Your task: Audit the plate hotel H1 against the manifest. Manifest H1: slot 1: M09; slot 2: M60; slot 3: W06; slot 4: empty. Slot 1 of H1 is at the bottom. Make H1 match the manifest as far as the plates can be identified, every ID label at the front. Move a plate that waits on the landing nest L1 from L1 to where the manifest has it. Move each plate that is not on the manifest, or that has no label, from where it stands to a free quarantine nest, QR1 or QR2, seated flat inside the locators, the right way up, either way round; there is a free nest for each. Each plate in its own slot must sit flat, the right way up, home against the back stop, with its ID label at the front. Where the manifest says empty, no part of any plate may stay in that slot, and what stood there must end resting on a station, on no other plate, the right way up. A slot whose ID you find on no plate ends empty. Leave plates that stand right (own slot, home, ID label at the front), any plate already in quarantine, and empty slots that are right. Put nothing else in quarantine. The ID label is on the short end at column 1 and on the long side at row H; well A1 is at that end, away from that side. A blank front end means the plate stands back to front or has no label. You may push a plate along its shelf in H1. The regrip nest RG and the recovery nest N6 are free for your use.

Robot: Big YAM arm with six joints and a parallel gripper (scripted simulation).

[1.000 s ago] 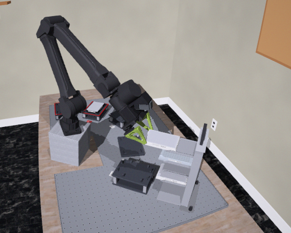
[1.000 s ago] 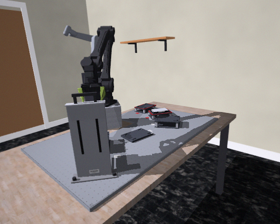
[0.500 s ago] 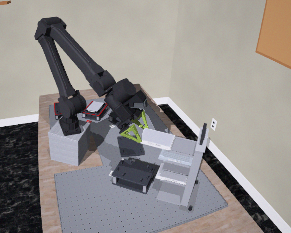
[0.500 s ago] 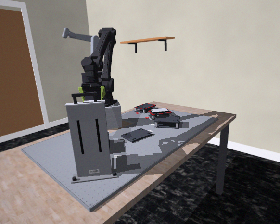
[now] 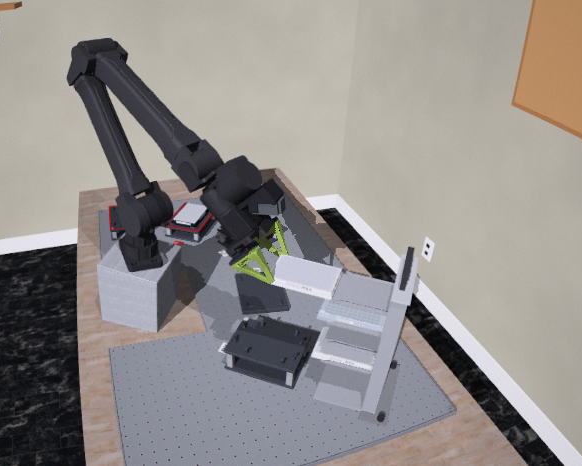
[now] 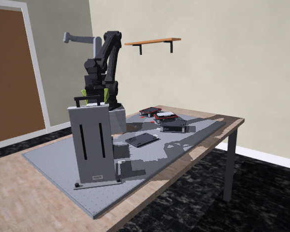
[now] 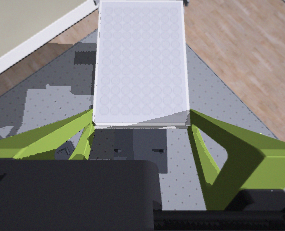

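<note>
My gripper is now 120 mm to the left of the clear plate, 110 mm short of it and 60 mm above it. From my hand the other things lie so: hotel back panel: 180 mm to the right, 160 mm ahead, 120 mm below; h1 tag: 270 mm below, 150 mm ahead, 20 mm to the right.
</note>
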